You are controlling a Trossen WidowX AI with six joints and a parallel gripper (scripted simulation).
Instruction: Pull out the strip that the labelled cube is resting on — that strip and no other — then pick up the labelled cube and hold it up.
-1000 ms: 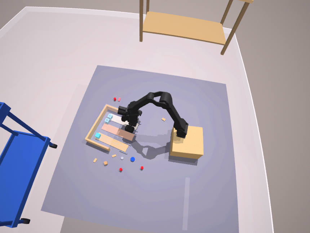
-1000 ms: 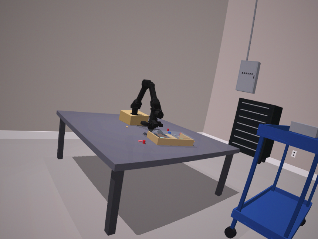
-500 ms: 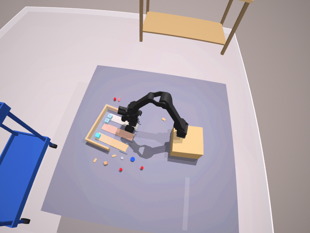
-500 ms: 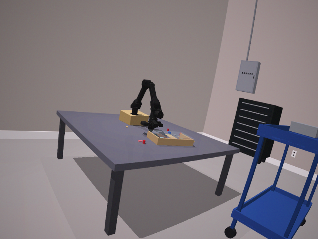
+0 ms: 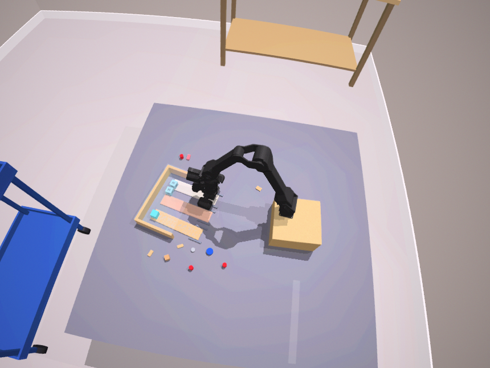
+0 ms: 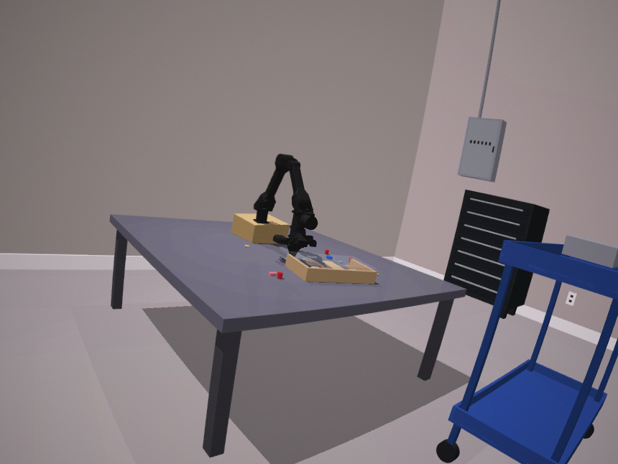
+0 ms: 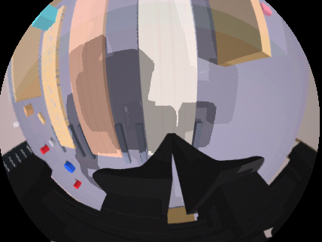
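The white strip is 9 cm ahead of my gripper tip and 1 cm to the right of it. Also, from my gripper tip: blue disc: 26 cm to the left, 8 cm behind.
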